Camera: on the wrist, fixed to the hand. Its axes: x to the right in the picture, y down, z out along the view.
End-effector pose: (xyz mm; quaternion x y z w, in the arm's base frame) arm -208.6 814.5 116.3 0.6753 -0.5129 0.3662 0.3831
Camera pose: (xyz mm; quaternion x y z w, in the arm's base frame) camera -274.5 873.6 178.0 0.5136 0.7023 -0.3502 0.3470
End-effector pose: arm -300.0 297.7 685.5 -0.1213 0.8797 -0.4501 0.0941
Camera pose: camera -347.9 394.4 683.8 0.8638 0.1447 0.1280 0.4653
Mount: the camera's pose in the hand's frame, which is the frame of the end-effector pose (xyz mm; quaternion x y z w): 16.9 62.2 -86.5 -0.0400 -0.0224 0.9989 0.0087
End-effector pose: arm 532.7 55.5 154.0 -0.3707 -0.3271 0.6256 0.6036
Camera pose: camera 575.1 65.5 55.3 0.3401 -0.3289 -0.6036 0.6418
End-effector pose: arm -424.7 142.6 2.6 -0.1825 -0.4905 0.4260 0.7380
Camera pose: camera -374.0 204.6 -69.7 0.5115 -0.1445 -0.7254 0.4374
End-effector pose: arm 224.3 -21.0 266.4 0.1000 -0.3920 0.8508 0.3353
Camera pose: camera 179.2 21.7 178.2 0.3851 0.1448 -0.3244 0.8518
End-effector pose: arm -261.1 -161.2 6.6 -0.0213 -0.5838 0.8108 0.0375
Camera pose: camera -273.4 -97.6 -79.7 0.5667 0.0171 -0.0216 0.8235
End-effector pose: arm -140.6 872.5 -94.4 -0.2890 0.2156 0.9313 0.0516
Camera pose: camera -123.7 778.6 -144.8 -0.2316 -0.2522 -0.0747 0.9366
